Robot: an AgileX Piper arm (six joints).
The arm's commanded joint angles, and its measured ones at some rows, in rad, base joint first. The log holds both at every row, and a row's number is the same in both.
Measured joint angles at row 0: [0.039 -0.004 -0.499 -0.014 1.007 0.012]
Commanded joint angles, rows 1 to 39: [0.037 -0.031 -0.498 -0.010 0.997 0.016]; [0.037 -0.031 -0.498 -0.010 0.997 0.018]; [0.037 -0.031 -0.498 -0.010 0.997 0.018]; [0.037 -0.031 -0.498 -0.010 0.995 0.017]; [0.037 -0.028 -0.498 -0.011 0.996 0.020]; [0.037 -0.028 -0.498 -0.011 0.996 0.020]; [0.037 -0.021 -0.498 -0.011 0.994 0.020]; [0.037 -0.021 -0.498 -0.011 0.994 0.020]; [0.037 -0.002 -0.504 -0.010 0.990 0.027]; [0.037 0.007 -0.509 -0.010 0.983 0.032]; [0.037 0.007 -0.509 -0.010 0.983 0.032]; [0.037 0.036 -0.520 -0.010 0.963 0.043]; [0.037 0.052 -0.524 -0.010 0.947 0.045]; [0.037 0.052 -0.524 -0.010 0.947 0.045]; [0.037 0.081 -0.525 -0.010 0.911 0.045]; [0.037 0.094 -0.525 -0.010 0.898 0.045]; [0.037 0.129 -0.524 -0.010 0.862 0.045]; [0.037 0.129 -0.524 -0.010 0.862 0.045]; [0.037 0.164 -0.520 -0.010 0.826 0.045]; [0.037 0.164 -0.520 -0.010 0.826 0.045]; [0.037 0.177 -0.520 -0.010 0.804 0.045]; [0.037 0.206 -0.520 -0.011 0.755 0.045]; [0.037 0.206 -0.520 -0.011 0.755 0.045]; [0.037 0.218 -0.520 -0.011 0.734 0.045]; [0.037 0.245 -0.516 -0.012 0.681 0.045]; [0.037 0.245 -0.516 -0.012 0.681 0.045]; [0.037 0.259 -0.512 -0.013 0.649 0.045]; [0.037 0.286 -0.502 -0.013 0.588 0.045]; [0.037 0.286 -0.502 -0.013 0.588 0.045]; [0.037 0.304 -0.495 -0.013 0.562 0.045]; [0.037 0.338 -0.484 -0.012 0.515 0.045]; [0.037 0.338 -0.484 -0.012 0.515 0.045]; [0.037 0.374 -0.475 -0.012 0.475 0.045]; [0.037 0.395 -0.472 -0.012 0.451 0.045]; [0.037 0.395 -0.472 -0.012 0.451 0.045]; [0.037 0.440 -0.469 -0.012 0.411 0.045]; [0.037 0.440 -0.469 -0.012 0.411 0.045]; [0.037 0.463 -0.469 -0.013 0.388 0.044]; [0.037 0.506 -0.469 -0.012 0.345 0.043]
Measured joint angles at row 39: [0.039 0.454 -0.472 -0.013 0.417 0.038]
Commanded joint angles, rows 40 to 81: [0.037 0.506 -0.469 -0.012 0.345 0.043]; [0.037 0.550 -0.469 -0.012 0.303 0.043]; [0.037 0.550 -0.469 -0.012 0.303 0.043]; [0.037 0.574 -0.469 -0.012 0.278 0.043]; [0.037 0.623 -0.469 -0.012 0.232 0.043]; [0.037 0.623 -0.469 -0.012 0.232 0.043]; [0.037 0.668 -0.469 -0.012 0.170 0.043]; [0.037 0.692 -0.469 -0.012 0.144 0.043]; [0.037 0.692 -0.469 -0.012 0.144 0.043]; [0.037 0.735 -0.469 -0.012 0.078 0.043]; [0.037 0.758 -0.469 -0.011 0.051 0.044]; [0.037 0.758 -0.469 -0.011 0.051 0.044]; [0.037 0.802 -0.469 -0.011 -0.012 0.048]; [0.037 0.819 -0.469 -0.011 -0.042 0.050]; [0.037 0.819 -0.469 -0.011 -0.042 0.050]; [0.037 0.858 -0.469 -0.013 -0.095 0.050]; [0.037 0.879 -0.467 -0.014 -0.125 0.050]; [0.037 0.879 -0.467 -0.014 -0.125 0.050]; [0.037 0.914 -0.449 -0.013 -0.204 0.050]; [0.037 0.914 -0.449 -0.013 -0.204 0.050]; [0.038 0.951 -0.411 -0.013 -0.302 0.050]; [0.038 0.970 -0.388 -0.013 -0.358 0.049]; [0.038 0.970 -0.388 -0.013 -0.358 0.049]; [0.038 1.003 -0.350 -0.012 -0.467 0.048]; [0.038 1.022 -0.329 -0.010 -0.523 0.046]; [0.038 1.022 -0.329 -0.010 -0.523 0.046]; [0.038 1.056 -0.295 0.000 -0.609 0.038]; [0.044 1.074 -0.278 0.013 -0.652 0.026]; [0.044 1.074 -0.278 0.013 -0.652 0.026]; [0.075 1.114 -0.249 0.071 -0.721 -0.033]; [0.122 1.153 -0.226 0.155 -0.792 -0.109]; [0.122 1.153 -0.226 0.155 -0.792 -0.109]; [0.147 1.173 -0.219 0.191 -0.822 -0.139]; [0.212 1.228 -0.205 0.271 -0.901 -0.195]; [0.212 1.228 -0.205 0.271 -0.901 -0.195]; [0.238 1.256 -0.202 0.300 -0.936 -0.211]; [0.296 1.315 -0.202 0.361 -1.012 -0.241]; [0.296 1.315 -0.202 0.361 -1.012 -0.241]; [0.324 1.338 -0.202 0.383 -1.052 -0.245]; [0.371 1.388 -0.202 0.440 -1.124 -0.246]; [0.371 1.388 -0.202 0.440 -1.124 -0.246]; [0.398 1.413 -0.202 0.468 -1.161 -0.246]
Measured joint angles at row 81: [0.337 1.358 -0.204 0.387 -1.039 -0.225]
